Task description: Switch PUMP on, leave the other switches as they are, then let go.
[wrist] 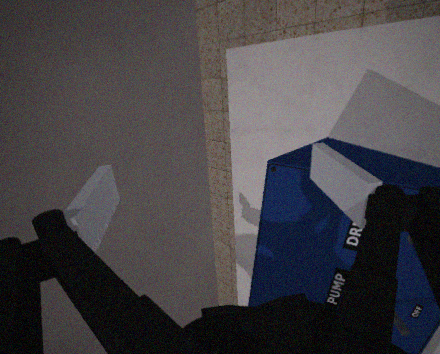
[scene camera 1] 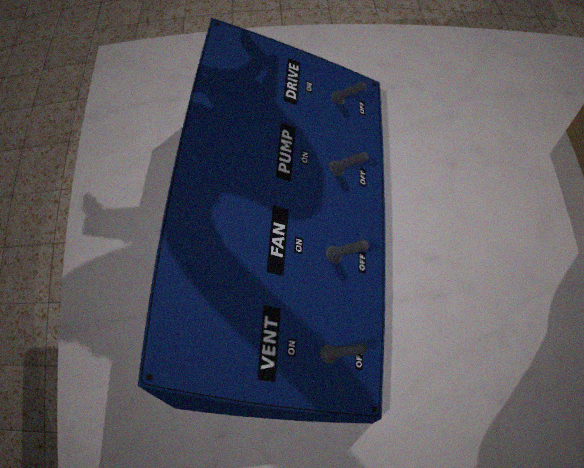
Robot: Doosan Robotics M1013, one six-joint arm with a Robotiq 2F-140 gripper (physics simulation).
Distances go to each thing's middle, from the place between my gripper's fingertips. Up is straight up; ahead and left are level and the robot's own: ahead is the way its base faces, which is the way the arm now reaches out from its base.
The blue switch panel (scene camera 1: pixel 247 298) is 20 mm behind my hand, 310 mm to the left of it and 270 mm below it.
